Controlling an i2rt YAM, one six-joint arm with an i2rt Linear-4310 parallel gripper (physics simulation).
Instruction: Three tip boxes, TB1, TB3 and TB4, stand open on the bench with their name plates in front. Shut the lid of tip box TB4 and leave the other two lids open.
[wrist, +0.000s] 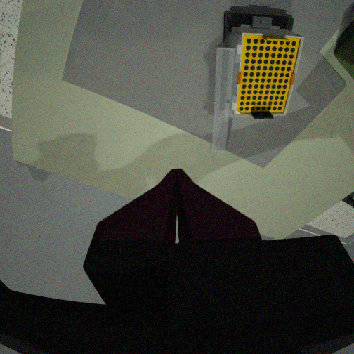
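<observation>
Tip box TB4 (267, 75), with a yellow rack full of dark round holes, stands at the upper right of the wrist view. Its pale, see-through lid (222, 100) is open and stands up along the box's left side, seen nearly edge-on. The name plate does not show in this view. My gripper (176, 177) is shut and empty, with its dark red fingertips together. In the view it lies below and to the left of the box and lid, apart from both. Tip boxes TB1 and TB3 do not show.
A dark grey block (285, 20) is at the box's top end. A dark green object (346, 50) cuts into the right edge. A pale green surface (115, 117) with a large grey area lies beneath. Speckled ground (6, 60) shows at the far left.
</observation>
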